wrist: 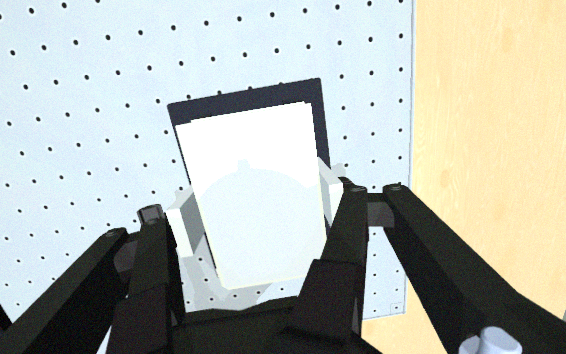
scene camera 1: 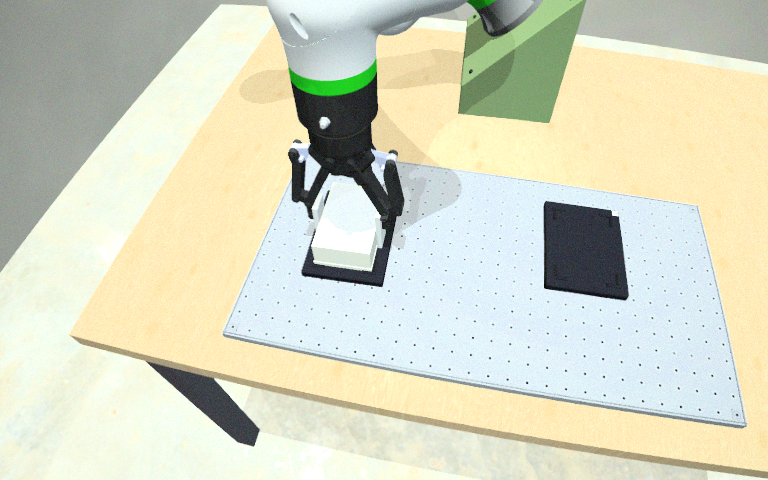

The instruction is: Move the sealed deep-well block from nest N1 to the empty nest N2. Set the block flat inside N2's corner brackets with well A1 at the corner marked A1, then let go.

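Seen in the pictures: gripper, fingertip midpoint: point(wrist: 262, 183) point(scene camera 1: 351, 235); arm's base, link origin: point(scene camera 1: 517, 6).
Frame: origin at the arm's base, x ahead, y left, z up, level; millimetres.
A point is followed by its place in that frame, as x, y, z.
Observation:
The sealed deep-well block point(scene camera 1: 344, 243) {539, -218, -97} point(wrist: 260, 230) {473, -217, -98}, a white box, sits on the black nest N1 point(scene camera 1: 339, 273) {563, -223, -140} point(wrist: 240, 102) {560, -216, -140} at the left of the pegboard plate. My gripper point(scene camera 1: 348, 225) {494, -221, -140} point(wrist: 262, 183) {494, -221, -140} points down over it and is shut on the block, with one pale finger pad against each long side. The well pattern and the block's underside are hidden. The nest N2 point(scene camera 1: 585, 249) {458, 132, -140}, a black plate with low corner brackets, lies empty at the right, with a small white mark at its back right corner. N2 does not show in the wrist view.
The perforated light-blue plate point(scene camera 1: 464, 294) {559, -43, -152} point(wrist: 125, 160) {529, -108, -152} bears both nests. It lies on the wooden table point(scene camera 1: 186, 237) {525, -495, -165} point(wrist: 490, 125) {507, -447, -165}. A green angled stand point(scene camera 1: 509, 90) {139, 2, -98} rises behind the plate, under part of the arm.

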